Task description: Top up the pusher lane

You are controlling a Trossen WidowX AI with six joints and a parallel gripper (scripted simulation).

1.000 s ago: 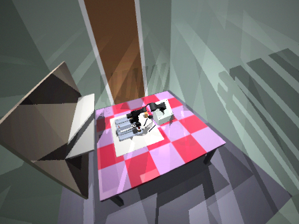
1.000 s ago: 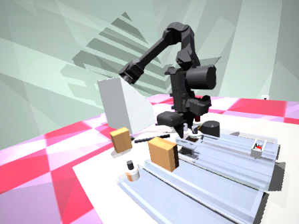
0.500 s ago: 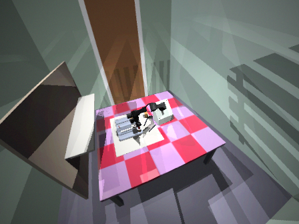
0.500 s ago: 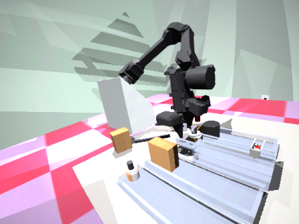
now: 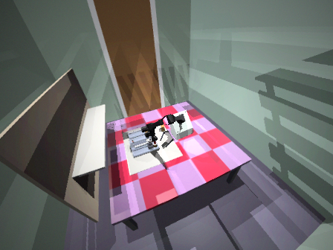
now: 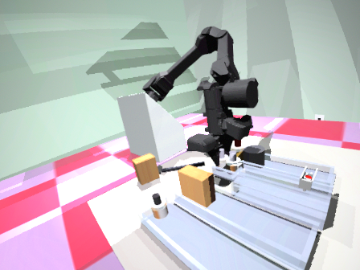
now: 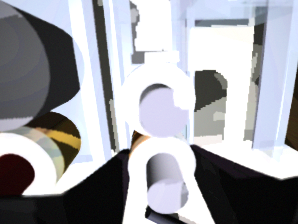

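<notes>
Right now the pusher plate is 14 cm ahead of my gripper tip, 4 cm to the right of it and 2 cm above it.
</notes>
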